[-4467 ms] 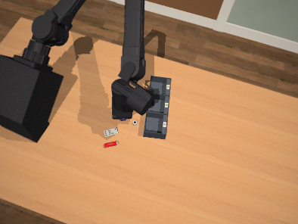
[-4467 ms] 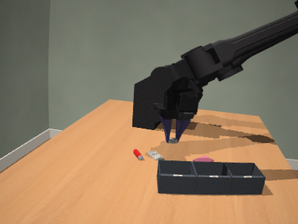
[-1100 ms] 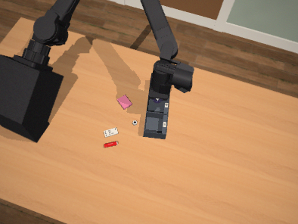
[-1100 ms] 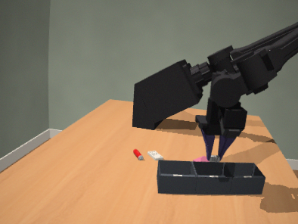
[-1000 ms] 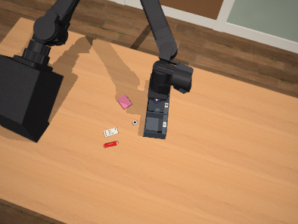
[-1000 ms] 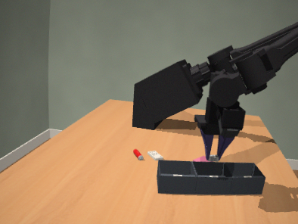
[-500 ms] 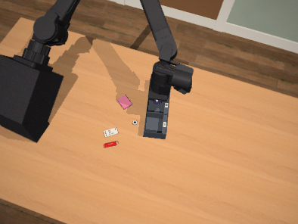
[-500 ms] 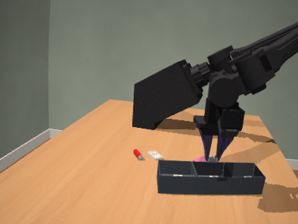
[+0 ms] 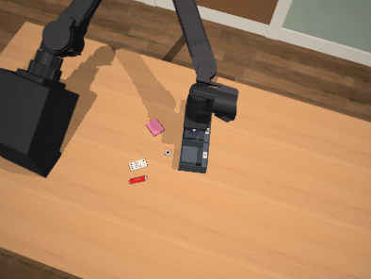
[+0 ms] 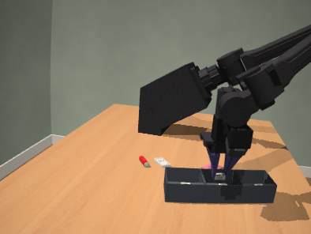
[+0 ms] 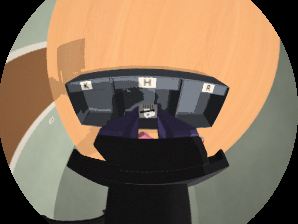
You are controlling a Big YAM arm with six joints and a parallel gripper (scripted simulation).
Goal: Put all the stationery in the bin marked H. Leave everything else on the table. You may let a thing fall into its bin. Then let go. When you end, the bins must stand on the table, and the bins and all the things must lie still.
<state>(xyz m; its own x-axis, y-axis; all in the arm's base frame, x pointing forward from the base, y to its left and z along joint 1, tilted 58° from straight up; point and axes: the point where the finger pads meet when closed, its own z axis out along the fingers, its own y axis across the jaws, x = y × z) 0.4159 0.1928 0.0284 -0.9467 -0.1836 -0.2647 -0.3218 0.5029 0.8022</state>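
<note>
Now: hand 2 cm above the dark three-part bin row and 1 cm short of it. From my hand the other things lie so: black-and-white ring: 9 cm to the right, 5 cm behind, 4 cm below; then white domino-like tile: 17 cm to the right, 11 cm behind, 4 cm below; then pink sticky-note pad: 12 cm behind, 4 cm below, 3 cm to the right.
</note>
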